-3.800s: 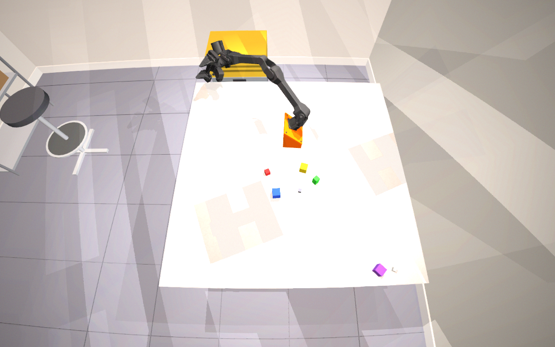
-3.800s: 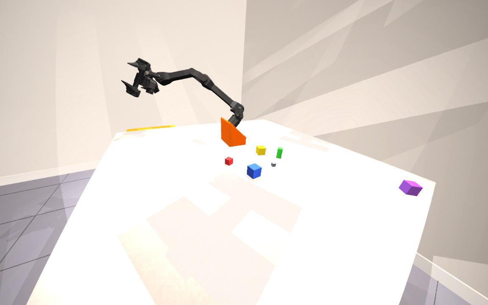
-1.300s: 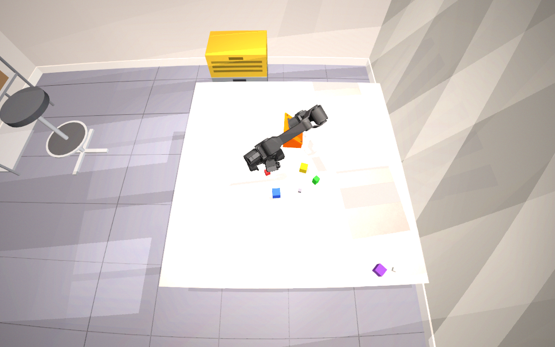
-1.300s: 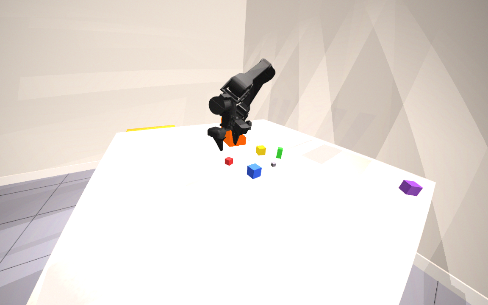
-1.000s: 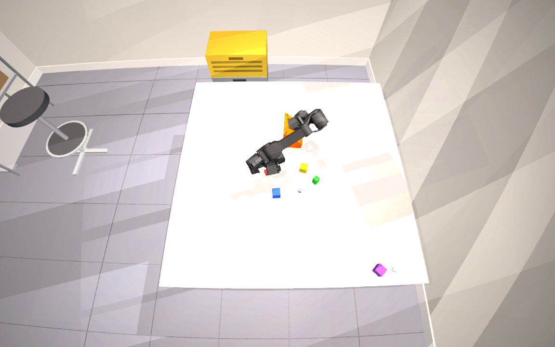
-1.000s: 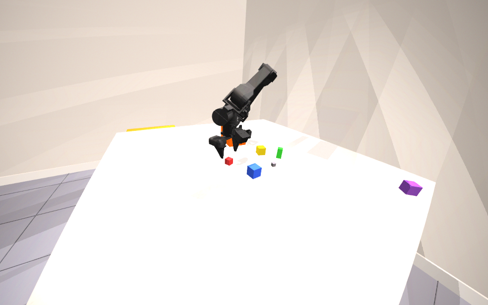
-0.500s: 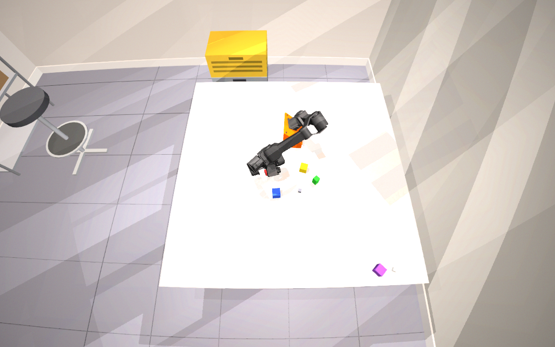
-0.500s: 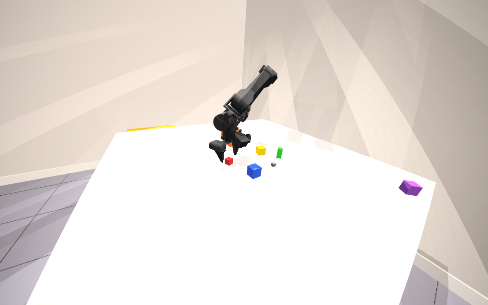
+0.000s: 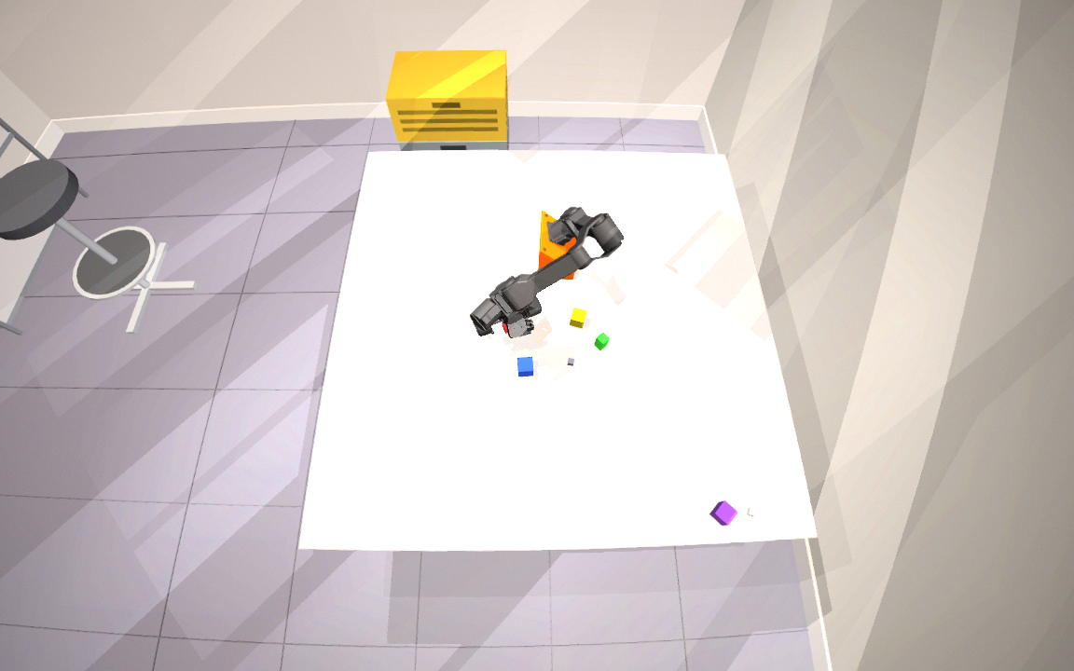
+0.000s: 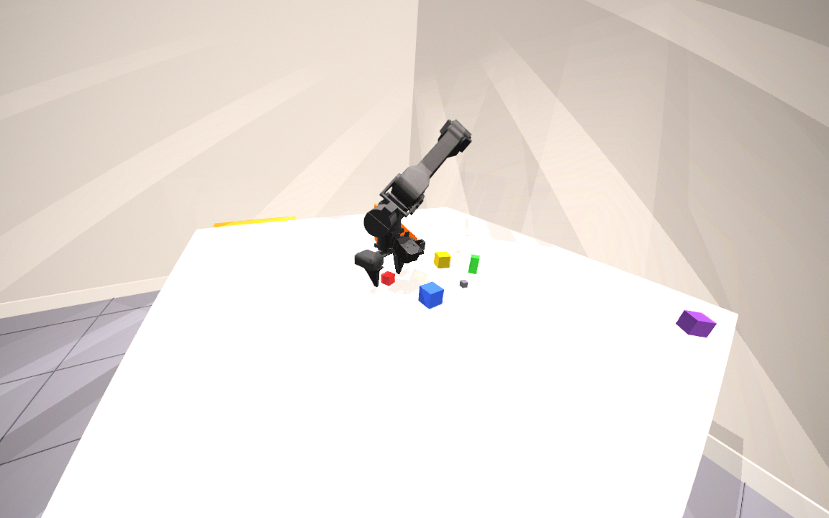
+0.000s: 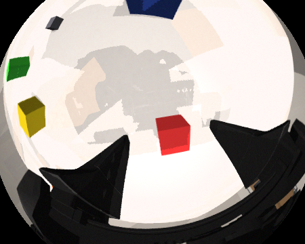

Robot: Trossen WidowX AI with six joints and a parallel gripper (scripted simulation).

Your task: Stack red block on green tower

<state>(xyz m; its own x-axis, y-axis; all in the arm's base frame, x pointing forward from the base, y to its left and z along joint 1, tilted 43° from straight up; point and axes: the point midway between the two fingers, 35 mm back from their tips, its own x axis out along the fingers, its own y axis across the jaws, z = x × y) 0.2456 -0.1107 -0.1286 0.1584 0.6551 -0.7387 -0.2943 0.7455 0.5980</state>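
Now: the red block 10 mm above my gripper tip. Also, from my gripper tip: blue cube (130 mm ahead, 40 mm to the left, 10 mm above); yellow cube (200 mm to the left, 10 mm above); tiny grey cube (130 mm ahead, 160 mm to the left).
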